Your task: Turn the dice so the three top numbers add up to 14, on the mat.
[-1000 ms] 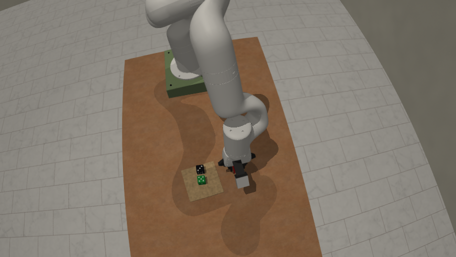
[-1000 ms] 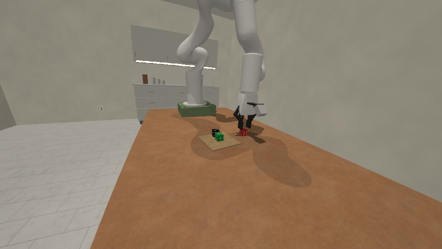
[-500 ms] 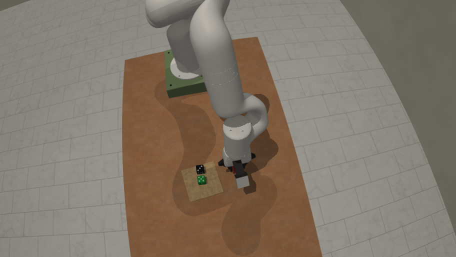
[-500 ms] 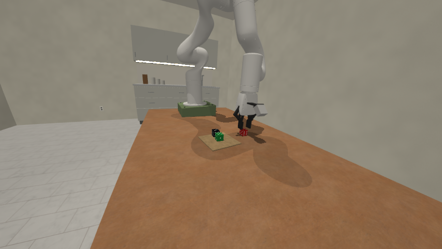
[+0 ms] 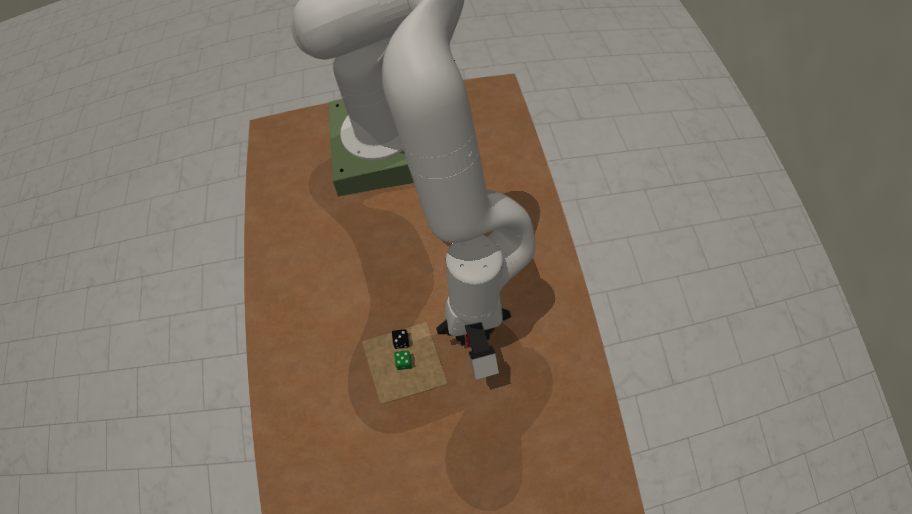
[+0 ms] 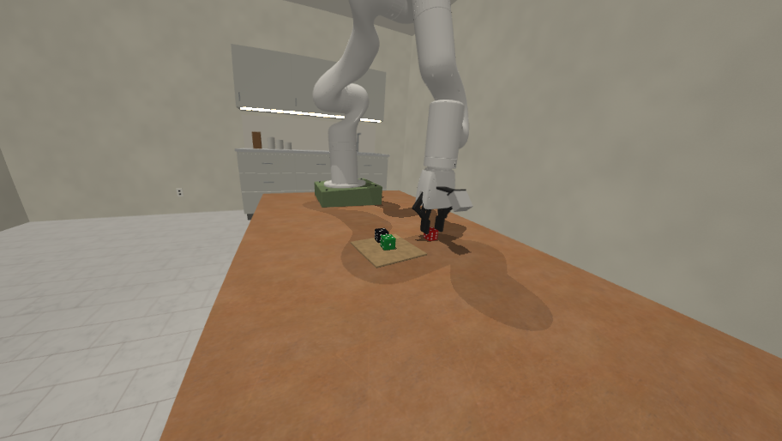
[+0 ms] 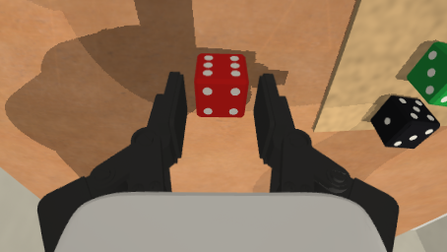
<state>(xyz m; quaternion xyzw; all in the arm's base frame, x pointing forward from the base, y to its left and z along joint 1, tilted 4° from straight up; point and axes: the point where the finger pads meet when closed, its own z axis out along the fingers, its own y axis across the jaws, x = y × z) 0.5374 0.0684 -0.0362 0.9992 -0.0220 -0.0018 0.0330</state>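
Right now the red die is 30 mm below my hand. Round my hand: black die: 140 mm to the right, 40 mm behind, 20 mm below; green die: 150 mm to the right, 20 mm below, 10 mm ahead; tan square mat: 150 mm to the right, 40 mm below, 10 mm ahead.
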